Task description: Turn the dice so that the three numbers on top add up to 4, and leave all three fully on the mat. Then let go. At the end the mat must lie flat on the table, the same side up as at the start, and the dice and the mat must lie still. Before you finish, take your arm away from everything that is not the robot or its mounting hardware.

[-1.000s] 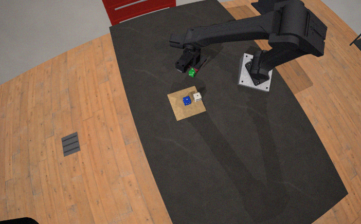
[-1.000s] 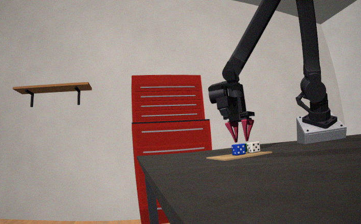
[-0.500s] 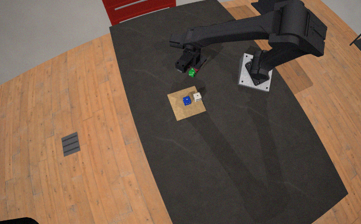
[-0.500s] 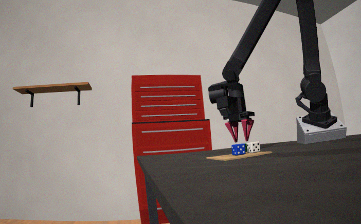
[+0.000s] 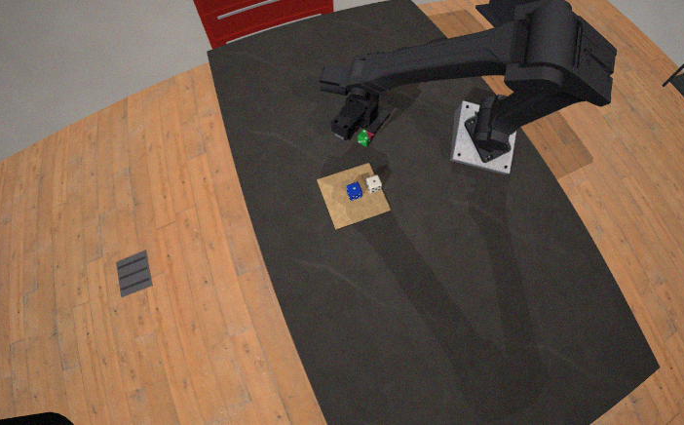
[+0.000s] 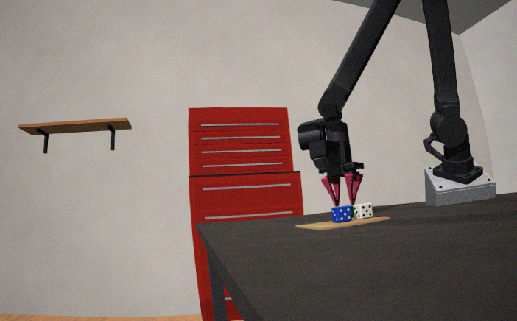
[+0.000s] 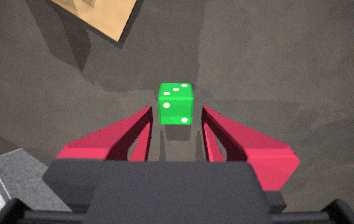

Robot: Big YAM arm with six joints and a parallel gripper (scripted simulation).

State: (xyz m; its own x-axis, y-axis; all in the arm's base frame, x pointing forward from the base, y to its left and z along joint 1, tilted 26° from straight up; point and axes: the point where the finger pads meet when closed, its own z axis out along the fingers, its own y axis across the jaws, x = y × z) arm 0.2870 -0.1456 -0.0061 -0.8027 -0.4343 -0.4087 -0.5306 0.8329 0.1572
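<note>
The green die lies 3 cm below my hand. The rest, counted from my hand: blue die: 8 cm ahead, 14 cm to the left, 2 cm below; then white die: 3 cm ahead, 14 cm to the left, 2 cm below; then tan mat: 9 cm ahead, 14 cm to the left, 4 cm below.
</note>
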